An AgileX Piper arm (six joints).
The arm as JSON. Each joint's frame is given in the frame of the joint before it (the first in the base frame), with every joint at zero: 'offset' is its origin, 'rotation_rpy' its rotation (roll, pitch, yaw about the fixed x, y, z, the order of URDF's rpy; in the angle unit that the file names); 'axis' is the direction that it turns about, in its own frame. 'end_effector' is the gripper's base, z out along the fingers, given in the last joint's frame.
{
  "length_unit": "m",
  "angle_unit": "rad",
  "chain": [
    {
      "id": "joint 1",
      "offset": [
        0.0,
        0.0,
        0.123
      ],
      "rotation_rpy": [
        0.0,
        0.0,
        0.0
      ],
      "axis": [
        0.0,
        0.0,
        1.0
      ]
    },
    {
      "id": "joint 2",
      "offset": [
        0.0,
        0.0,
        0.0
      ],
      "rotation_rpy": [
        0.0,
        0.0,
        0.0
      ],
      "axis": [
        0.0,
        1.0,
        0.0
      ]
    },
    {
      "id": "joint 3",
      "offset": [
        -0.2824,
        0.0,
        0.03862
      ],
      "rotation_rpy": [
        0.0,
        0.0,
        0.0
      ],
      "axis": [
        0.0,
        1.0,
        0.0
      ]
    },
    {
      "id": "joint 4",
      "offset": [
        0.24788,
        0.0,
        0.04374
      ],
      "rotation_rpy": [
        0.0,
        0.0,
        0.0
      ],
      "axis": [
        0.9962,
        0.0,
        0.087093
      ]
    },
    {
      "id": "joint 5",
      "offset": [
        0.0,
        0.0,
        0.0
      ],
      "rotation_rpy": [
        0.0,
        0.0,
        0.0
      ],
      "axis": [
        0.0,
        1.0,
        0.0
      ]
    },
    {
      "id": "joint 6",
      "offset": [
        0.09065,
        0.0,
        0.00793
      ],
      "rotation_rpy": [
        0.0,
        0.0,
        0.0
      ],
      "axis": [
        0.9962,
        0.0,
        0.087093
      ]
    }
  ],
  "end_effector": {
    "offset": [
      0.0,
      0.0,
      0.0
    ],
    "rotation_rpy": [
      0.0,
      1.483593,
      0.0
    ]
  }
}
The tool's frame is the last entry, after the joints.
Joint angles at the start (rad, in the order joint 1, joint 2, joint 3, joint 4, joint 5, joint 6): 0.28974, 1.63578, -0.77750, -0.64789, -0.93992, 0.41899
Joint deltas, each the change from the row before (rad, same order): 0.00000, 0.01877, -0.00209, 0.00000, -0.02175, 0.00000; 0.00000, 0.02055, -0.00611, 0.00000, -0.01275, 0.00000; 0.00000, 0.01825, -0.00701, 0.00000, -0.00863, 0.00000; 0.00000, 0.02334, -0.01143, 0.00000, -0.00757, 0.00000; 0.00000, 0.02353, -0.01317, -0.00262, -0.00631, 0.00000; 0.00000, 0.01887, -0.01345, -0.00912, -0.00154, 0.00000; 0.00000, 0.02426, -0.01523, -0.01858, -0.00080, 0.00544; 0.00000, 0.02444, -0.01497, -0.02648, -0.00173, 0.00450; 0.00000, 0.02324, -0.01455, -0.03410, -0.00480, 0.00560; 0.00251, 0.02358, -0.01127, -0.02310, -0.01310, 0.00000; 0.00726, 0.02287, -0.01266, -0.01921, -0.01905, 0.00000; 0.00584, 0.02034, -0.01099, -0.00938, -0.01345, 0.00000
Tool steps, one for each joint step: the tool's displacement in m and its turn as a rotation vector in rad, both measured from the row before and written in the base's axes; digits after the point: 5 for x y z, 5 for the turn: 0.00185, 0.00127, -0.00388, 0.00903, 0.00200, 0.00934; 0.00288, 0.00127, -0.00419, 0.00404, 0.00566, 0.00539; 0.00283, 0.00112, -0.00358, 0.00236, 0.00525, 0.00360; 0.00405, 0.00145, -0.00431, 0.00152, 0.00658, 0.00312; 0.00418, 0.00161, -0.00423, -0.00052, 0.00541, 0.00451; 0.00352, 0.00168, -0.00324, -0.00637, 0.00248, 0.00741; 0.00381, 0.00232, -0.00515, -0.01022, 0.00868, 0.01441; 0.00324, 0.00265, -0.00561, -0.01523, 0.00647, 0.02078; 0.00245, 0.00294, -0.00543, -0.01680, 0.00355, 0.02800; 0.00174, 0.00329, -0.00548, -0.00841, 0.00033, 0.02596; 0.00105, 0.00488, -0.00437, -0.00078, -0.00384, 0.03054; 0.00141, 0.00371, -0.00406, 0.00154, 0.00032, 0.01911
